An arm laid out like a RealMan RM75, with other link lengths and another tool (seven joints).
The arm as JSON. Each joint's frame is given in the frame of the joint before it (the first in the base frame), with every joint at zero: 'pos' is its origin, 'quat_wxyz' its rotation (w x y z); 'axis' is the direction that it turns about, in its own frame. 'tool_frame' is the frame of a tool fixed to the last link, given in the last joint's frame.
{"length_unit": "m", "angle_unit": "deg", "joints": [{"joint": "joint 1", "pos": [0.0, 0.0, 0.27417], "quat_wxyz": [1.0, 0.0, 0.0, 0.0], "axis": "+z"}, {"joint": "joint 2", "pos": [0.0, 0.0, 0.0], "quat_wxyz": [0.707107, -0.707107, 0.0, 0.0], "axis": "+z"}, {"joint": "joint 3", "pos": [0.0, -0.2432, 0.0], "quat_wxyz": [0.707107, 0.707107, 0.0, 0.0], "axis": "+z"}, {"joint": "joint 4", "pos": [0.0, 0.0, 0.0], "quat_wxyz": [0.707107, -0.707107, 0.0, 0.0], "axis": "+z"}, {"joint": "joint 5", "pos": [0.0, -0.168, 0.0], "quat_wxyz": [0.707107, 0.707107, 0.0, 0.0], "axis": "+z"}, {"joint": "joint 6", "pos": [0.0, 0.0, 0.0], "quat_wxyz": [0.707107, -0.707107, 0.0, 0.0], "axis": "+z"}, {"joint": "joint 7", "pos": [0.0, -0.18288, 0.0], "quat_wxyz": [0.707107, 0.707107, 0.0, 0.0], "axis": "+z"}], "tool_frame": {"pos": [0.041, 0.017, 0.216], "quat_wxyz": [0.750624, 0.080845, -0.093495, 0.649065]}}
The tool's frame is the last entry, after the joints.
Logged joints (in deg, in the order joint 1, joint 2, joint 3, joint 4, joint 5, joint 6, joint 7), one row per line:
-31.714, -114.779, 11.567, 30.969, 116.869, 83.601, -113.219
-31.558, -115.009, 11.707, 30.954, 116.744, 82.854, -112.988
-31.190, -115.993, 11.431, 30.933, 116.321, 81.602, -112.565
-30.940, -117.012, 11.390, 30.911, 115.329, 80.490, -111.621
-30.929, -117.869, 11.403, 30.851, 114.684, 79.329, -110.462
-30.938, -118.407, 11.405, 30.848, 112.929, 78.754, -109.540
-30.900, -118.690, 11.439, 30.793, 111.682, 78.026, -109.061
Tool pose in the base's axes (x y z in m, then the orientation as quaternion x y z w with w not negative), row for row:
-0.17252, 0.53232, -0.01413, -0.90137, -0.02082, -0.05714, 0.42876
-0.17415, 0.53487, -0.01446, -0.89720, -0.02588, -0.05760, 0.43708
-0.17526, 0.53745, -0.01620, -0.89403, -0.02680, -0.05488, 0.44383
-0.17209, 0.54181, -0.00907, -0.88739, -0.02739, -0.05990, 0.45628
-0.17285, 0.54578, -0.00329, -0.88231, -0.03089, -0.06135, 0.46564
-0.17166, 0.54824, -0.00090, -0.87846, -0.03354, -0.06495, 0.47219
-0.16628, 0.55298, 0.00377, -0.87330, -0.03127, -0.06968, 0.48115
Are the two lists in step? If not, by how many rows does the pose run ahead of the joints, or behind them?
The pose runs 2 rows ahead of the joints: the pose in row i belongs to the joints in row i + 2.
